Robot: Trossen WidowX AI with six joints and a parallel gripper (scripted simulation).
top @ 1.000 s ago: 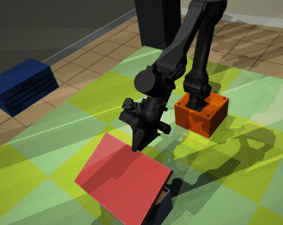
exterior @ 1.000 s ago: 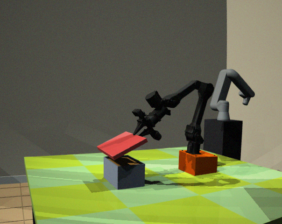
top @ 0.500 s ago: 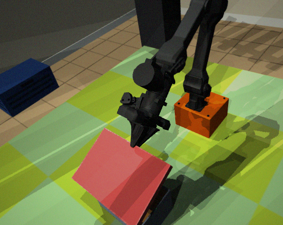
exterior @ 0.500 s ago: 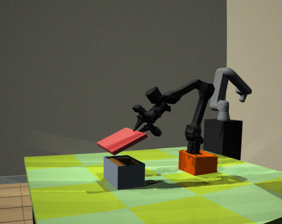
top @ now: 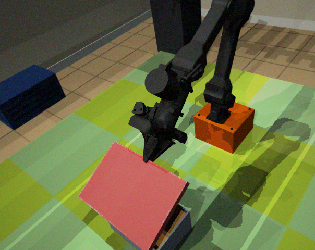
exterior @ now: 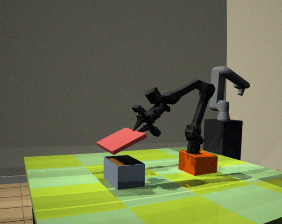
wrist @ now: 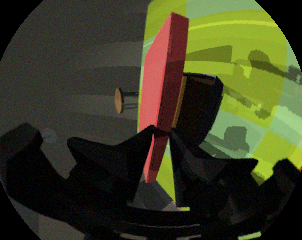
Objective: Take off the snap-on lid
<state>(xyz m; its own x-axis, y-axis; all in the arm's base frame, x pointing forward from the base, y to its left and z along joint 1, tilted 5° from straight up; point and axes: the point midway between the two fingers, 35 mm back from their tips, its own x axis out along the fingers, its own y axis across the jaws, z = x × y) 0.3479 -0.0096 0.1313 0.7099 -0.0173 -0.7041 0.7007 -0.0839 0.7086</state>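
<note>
My gripper tip is 7 cm short of the red lid and 3 cm above it. Also, from my gripper tip: grey-blue storage box: 18 cm below, 6 cm ahead, 1 cm to the left.
</note>
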